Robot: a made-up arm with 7 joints.
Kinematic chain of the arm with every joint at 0, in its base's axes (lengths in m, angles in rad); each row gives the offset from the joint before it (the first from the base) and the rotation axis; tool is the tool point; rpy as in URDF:
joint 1: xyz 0 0 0.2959 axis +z
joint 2: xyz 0 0 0 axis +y
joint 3: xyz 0 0 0.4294 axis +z
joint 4: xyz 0.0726 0 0 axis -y
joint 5: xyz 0.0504 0 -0.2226 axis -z
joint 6: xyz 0 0 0 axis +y
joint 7: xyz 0.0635 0 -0.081 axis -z
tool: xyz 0 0 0 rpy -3.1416 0 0
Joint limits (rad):
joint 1: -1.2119..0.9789
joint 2: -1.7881..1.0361
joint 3: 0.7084..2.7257
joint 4: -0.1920..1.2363
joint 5: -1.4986..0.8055
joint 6: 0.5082..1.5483
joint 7: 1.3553..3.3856
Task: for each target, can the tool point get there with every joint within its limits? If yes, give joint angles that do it. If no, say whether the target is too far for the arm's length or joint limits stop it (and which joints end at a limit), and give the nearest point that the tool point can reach.
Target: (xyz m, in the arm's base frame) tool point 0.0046 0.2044 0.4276
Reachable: yes | joints -0.6575 -0.0663 2.2965 0.3631 -0.6061 1.1107 2.9256
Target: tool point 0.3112 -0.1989 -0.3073
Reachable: no: joint limits stop it (at a limit: joint 2, joint 3, joint 5) | nearest point 0.3179 -0.2032 0.1772 | short by 0.485 m
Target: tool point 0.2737 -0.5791 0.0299
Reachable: no: joint limits stop it (at a limit: joint 1, joint 2, joint 3, joint 4, joint 5, joint 6) | nearest point 0.3344 -0.3976 0.2089 | short by 0.262 m
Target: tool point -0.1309 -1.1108 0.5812
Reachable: no: too far | nearest point -0.3246 -0.3284 0.4260 | short by 0.821 m
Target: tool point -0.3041 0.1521 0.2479
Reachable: yes | joints 0.2640 -1.0179 2.3175 0.6562 -0.7401 1.0450 2.9476
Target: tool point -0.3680 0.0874 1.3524
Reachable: no: too far | nearest point -0.1824 0.0433 0.8195 | short by 0.566 m
